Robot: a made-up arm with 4 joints.
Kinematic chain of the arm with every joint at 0, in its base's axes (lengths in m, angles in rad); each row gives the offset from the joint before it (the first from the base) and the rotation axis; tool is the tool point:
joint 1: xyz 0 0 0.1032 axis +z
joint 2: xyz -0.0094 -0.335 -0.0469 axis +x
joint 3: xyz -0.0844 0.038 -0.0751 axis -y
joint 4: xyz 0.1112 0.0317 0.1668 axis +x
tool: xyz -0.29 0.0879 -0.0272
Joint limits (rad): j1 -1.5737..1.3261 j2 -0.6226..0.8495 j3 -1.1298..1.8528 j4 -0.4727..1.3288
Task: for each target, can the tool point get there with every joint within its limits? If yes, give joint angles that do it. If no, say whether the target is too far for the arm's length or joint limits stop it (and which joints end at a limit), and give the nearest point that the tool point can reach.
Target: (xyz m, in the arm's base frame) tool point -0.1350 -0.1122 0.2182
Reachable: yes | joints -0.3417 -0.1482 -0.7656 0.5784
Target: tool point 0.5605 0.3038 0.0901
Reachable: no: joint limits stop it (at a limit: joint 1, joint 2, joint 3, joint 4) | nearest point 0.4020 -0.0468 0.2707 | short by 0.425 m
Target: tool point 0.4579 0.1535 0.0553
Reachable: no: joint limits stop it (at a limit: joint 1, joint 2, joint 3, joint 4) | nearest point 0.4020 -0.0468 0.2707 | short by 0.299 m
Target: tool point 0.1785 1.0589 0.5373
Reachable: no: too far | nearest point -0.1895 0.3857 0.1111 | short by 0.878 m
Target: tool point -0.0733 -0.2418 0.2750
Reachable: yes | joints 0.0320 0.3286 -0.8416 0.4107
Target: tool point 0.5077 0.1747 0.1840
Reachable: no: joint limits stop it (at a limit: joint 1, joint 2, joint 3, joint 4) | nearest point 0.4020 -0.0468 0.2707 | short by 0.260 m
